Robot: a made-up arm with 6 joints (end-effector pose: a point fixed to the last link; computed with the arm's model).
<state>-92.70 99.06 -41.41 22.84 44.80 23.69</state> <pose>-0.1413 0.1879 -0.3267 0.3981 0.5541 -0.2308 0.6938</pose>
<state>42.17 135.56 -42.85 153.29 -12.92 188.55</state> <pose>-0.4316 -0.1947 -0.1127 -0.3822 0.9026 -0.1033 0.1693</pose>
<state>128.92 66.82 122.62 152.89 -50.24 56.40</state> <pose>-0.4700 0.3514 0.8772 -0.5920 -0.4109 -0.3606 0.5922</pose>
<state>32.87 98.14 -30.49 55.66 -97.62 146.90</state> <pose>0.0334 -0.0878 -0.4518 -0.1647 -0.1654 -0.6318 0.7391</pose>
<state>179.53 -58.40 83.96 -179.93 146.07 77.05</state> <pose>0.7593 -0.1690 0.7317 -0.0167 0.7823 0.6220 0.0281</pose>
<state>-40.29 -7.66 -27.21 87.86 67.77 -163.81</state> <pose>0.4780 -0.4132 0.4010 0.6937 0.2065 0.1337 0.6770</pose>
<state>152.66 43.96 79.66 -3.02 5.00 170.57</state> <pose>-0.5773 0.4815 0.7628 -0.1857 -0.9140 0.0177 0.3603</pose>
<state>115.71 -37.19 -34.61 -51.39 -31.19 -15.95</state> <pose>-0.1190 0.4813 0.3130 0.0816 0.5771 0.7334 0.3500</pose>
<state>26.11 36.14 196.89 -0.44 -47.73 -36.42</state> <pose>-0.3302 -0.3431 0.6303 0.3458 -0.7319 0.3758 0.4512</pose>
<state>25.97 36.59 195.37 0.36 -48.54 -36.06</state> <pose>-0.3231 -0.3385 0.6479 0.3486 -0.7211 0.3667 0.4732</pose>
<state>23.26 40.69 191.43 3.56 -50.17 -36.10</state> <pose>-0.2925 -0.3026 0.7101 0.3483 -0.6843 0.3270 0.5509</pose>
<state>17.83 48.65 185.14 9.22 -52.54 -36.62</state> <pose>-0.2144 -0.2378 0.8025 0.3379 -0.6131 0.2405 0.6724</pose>
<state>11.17 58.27 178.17 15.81 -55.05 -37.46</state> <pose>-0.0881 -0.1771 0.8773 0.3147 -0.5189 0.1175 0.7860</pose>
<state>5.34 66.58 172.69 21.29 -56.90 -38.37</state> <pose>0.0384 -0.1488 0.9075 0.2884 -0.4335 0.0017 0.8537</pose>
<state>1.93 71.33 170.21 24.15 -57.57 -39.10</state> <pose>0.1093 -0.1450 0.9093 0.2726 -0.3890 -0.0628 0.8777</pose>
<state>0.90 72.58 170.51 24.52 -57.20 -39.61</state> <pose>0.1182 -0.1463 0.9060 0.2704 -0.3881 -0.0730 0.8780</pose>
